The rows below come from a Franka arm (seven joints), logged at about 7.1 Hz.
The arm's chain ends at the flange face. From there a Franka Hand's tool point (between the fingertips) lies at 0.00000 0.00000 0.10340 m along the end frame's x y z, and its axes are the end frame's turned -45 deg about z.
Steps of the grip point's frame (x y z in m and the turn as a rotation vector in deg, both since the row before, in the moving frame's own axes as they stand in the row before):
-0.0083 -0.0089 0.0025 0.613 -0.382 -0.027
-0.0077 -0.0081 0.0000 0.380 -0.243 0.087
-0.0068 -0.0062 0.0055 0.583 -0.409 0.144
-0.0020 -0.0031 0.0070 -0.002 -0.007 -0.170
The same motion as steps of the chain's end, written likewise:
-0.0109 -0.0001 0.0025 0.163 -0.704 -0.027
-0.0104 -0.0001 0.0000 0.097 -0.441 0.087
-0.0079 0.0006 0.0055 0.123 -0.701 0.144
-0.0036 -0.0008 0.0070 -0.006 -0.004 -0.170

